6 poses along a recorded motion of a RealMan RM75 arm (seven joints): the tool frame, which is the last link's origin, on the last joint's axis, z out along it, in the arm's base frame.
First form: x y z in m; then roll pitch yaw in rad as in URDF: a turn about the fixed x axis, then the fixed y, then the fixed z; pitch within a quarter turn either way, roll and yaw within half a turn.
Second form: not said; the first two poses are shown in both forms.
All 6 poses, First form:
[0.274, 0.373, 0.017, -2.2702, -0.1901, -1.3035]
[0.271, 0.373, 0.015, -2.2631, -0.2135, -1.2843]
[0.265, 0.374, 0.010, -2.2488, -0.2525, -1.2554]
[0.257, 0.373, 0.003, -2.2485, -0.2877, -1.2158]
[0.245, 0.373, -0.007, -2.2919, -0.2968, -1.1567]
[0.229, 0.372, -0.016, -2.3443, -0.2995, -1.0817]
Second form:
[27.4, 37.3, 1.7, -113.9, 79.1, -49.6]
[27.1, 37.3, 1.5, -114.8, 77.2, -50.7]
[26.5, 37.4, 1.0, -116.2, 74.0, -52.8]
[25.7, 37.3, 0.3, -118.2, 70.6, -53.9]
[24.5, 37.3, -0.7, -121.8, 68.3, -51.9]
[22.9, 37.2, -1.6, -126.0, 65.2, -49.0]

